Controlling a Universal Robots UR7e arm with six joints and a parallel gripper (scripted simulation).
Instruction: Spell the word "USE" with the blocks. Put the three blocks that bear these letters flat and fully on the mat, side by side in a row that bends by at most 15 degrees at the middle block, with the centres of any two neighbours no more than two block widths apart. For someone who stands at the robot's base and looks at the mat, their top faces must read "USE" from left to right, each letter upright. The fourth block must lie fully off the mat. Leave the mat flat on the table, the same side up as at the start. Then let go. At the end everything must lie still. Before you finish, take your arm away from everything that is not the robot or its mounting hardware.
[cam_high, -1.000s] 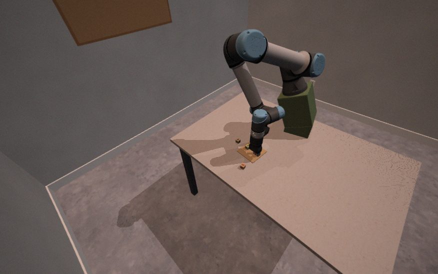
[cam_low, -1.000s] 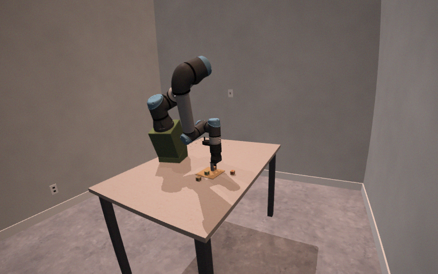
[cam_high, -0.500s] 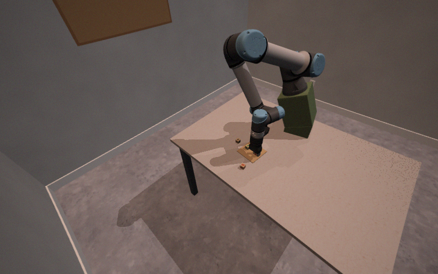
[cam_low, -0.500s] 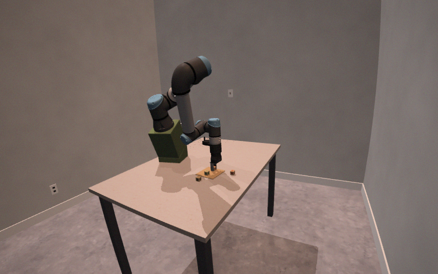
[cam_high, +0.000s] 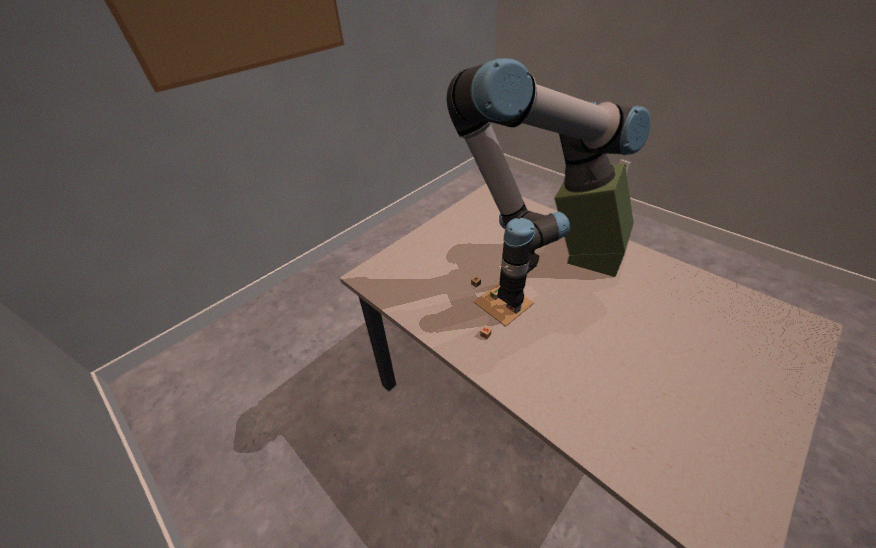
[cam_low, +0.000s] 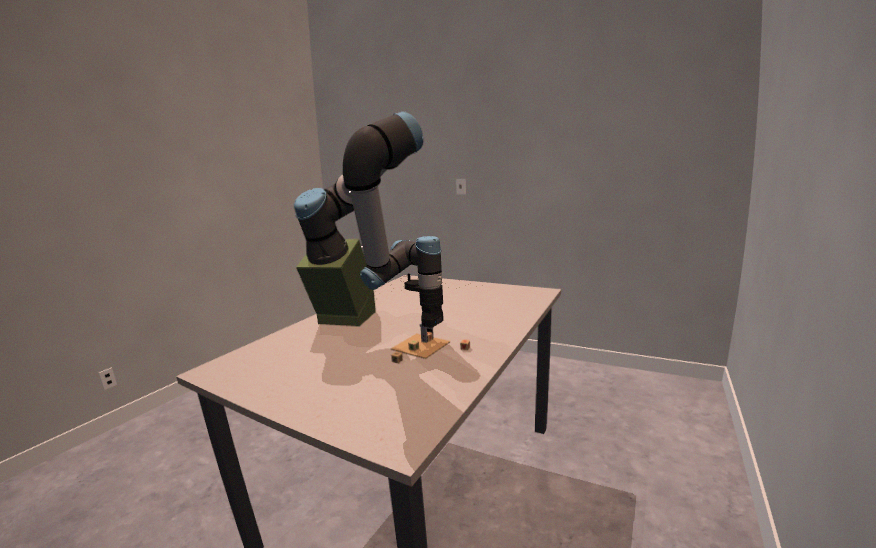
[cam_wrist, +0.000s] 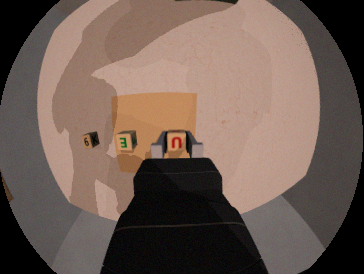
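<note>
My hand is 40 mm to the left of the mat and 20 mm above it.
</note>
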